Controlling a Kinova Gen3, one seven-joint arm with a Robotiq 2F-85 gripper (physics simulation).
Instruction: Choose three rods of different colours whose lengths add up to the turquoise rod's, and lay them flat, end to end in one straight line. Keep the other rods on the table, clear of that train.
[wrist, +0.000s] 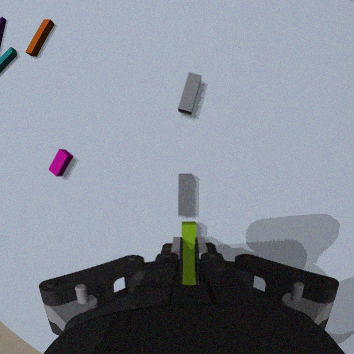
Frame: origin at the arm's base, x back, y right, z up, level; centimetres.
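Seen in the pictures: gripper, fingertip midpoint: (188, 248).
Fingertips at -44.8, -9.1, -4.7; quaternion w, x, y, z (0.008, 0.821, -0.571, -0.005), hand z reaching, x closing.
Observation:
Offsets run from my fingertips to a thing's middle, as dx, dy, dz. "spot": to the spot under its first point. Level surfaces: height alone.
My gripper (188, 248) is shut on a lime green rod @(-0.4, -0.1, +0.3) (189, 252), which points straight ahead between the fingers. A grey rod @(+3.7, +1.6, -0.5) (187, 195) lies flat just beyond the green rod's far end, nearly in line with it; a narrow gap shows between them. A second grey rod @(+10.9, +3.8, -0.5) (190, 93) lies farther up, slightly tilted. A short magenta rod @(+2.5, +12.0, -0.5) (60, 162) lies at the left. An orange rod @(+13.2, +20.4, -0.5) (40, 38) lies at the upper left. The turquoise rod @(spot: +10.1, +23.8, -0.6) (7, 60) is cut off by the left edge, and part of a purple rod @(spot: +14.0, +28.5, -0.9) (2, 31) shows above it.
The pale blue-grey table top @(dz -1.0) (125, 125) spreads under the rods. Shadows of the arm fall on it at the right. The table's curved edge shows at the lower left, with a tan floor (12, 340) beyond it.

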